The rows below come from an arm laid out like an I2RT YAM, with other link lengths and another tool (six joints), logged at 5 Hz.
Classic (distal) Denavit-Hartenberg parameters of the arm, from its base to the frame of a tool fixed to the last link. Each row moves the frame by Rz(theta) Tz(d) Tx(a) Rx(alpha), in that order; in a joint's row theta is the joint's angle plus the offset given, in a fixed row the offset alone. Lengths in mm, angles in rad.
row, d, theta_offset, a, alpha
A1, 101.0, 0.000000, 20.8, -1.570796
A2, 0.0, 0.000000, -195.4, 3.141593
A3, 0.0, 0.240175, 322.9, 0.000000
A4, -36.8, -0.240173, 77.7, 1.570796
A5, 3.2, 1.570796, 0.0, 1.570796
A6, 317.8, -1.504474, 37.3, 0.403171
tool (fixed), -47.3, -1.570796, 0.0, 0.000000
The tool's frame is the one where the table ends.
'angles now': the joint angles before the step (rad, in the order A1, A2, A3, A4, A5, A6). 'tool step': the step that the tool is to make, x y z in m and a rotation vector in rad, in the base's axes. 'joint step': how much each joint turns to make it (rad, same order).
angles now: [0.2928 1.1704 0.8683 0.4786 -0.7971 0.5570]
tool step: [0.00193 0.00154 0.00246 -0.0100 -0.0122 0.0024]
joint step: [-0.0010 0.0167 0.0226 -0.0098 -0.0056 -0.0177]
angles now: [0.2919 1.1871 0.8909 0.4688 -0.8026 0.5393]
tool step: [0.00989 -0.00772 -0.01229 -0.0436 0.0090 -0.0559]
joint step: [-0.0006 -0.0220 -0.0045 -0.0845 0.0493 -0.0652]
